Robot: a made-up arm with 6 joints.
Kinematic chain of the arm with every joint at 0, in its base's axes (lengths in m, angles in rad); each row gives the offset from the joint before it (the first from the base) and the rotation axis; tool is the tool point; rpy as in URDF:
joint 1: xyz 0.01 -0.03 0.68 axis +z
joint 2: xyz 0.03 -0.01 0 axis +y
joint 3: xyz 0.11 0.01 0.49 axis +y
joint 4: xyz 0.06 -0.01 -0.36 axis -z
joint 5: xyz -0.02 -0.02 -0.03 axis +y
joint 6: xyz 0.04 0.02 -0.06 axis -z
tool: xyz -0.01 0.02 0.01 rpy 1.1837 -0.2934 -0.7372
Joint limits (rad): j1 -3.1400..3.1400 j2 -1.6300..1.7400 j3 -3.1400..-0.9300 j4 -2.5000..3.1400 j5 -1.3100..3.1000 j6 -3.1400..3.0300
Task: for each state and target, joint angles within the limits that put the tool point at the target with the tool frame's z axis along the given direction. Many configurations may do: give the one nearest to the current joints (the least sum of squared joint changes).
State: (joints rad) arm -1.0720 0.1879 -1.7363 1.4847 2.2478 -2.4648
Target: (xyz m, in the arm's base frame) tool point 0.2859 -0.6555 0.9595 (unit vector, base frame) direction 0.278 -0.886 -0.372
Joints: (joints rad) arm -1.2519 0.3459 -1.4846 1.4481 1.9210 -2.4779
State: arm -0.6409 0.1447 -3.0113 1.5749 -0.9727 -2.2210
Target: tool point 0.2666 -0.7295 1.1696 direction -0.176 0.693 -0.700
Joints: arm -1.1585 0.8823 -3.1352 1.6310 -1.3100 -2.3121
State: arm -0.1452 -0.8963 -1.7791 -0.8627 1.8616 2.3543
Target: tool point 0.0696 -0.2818 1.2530 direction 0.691 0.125 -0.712
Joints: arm -0.9528 -0.6331 -1.1285 -1.2069 2.0043 2.2945
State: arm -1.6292 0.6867 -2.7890 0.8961 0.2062 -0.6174
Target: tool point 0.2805 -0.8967 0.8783 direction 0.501 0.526 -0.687
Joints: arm -1.2347 0.8602 -2.1550 1.4469 -0.3283 -0.0789
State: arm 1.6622 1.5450 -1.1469 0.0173 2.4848 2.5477
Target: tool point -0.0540 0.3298 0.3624 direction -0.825 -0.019 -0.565
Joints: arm 1.7099 1.2809 -0.9300 0.3792 2.4595 2.6654
